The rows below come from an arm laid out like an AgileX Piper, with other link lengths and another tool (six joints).
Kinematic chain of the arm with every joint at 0, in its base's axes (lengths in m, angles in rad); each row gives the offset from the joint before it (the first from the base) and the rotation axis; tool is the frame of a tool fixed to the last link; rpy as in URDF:
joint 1: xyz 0 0 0.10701 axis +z
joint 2: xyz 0 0 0 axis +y
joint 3: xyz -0.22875 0 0.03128 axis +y
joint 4: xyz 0.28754 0 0.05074 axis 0.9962 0 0.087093
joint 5: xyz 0 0 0 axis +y
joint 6: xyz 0.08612 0 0.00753 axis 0.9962 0 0.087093
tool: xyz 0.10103 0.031 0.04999 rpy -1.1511 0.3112 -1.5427
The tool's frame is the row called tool.
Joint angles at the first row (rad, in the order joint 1, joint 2, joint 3, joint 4, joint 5, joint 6):
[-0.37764, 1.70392, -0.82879, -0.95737, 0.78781, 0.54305]
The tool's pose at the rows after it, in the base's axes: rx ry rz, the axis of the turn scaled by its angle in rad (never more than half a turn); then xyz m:
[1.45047, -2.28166, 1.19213, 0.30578, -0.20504, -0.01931]
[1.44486, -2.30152, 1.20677, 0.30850, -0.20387, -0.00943]
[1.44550, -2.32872, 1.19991, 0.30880, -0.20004, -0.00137]
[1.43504, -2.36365, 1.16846, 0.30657, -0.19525, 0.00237]
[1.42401, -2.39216, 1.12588, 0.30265, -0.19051, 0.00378]
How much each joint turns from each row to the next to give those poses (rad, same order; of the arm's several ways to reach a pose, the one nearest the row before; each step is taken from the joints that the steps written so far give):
[0.00001, -0.01542, -0.00506, 0.03519, 0.01840, -0.02996]
[-0.00002, -0.03050, -0.00391, 0.02832, 0.00423, -0.02548]
[0.00002, -0.03308, -0.00001, 0.04712, 0.00784, -0.04197]
[0.00000, -0.02223, -0.00067, 0.05669, 0.01704, -0.03817]
[-0.00002, -0.01577, 0.00002, 0.05181, 0.02340, -0.03411]

